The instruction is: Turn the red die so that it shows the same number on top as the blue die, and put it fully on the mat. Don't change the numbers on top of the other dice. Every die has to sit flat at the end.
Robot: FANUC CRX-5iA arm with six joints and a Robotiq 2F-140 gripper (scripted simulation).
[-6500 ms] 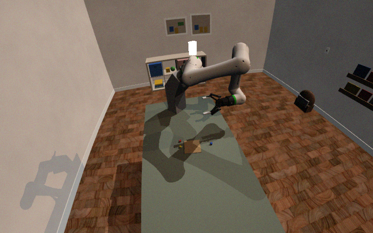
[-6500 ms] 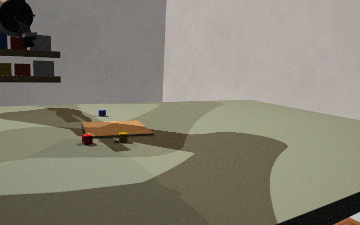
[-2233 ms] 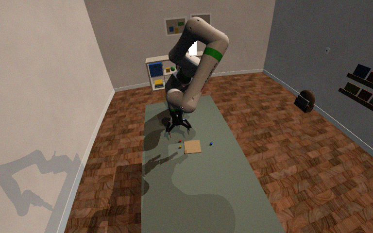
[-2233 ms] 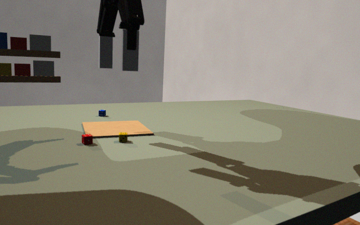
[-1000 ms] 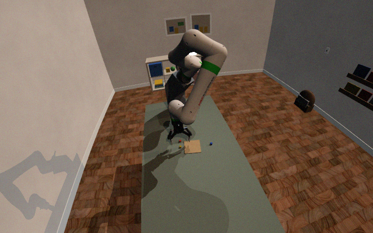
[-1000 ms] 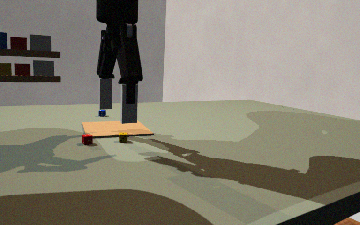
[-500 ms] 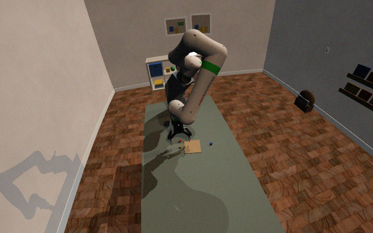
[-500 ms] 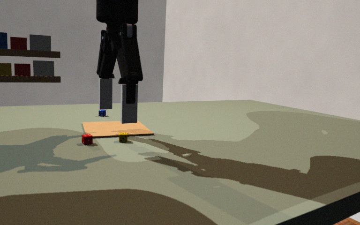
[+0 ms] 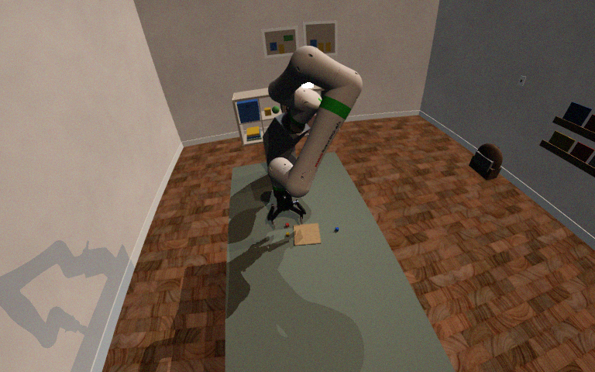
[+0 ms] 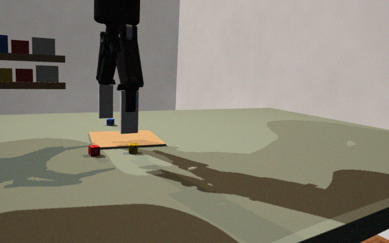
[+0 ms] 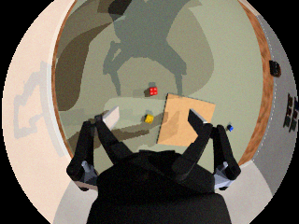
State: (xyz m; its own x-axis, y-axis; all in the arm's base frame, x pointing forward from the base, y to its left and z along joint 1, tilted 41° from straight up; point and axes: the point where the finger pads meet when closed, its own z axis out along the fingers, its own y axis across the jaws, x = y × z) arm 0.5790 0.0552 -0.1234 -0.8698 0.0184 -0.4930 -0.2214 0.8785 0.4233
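My gripper is now 4 cm past the red die, 1 cm to the left of it and 5 cm above it. The rest, counted from my hand: blue die (1 cm behind, 27 cm to the left, 5 cm below); tan mat (2 cm ahead, 10 cm to the left, 6 cm below); yellow die (3 cm ahead, 5 cm below).
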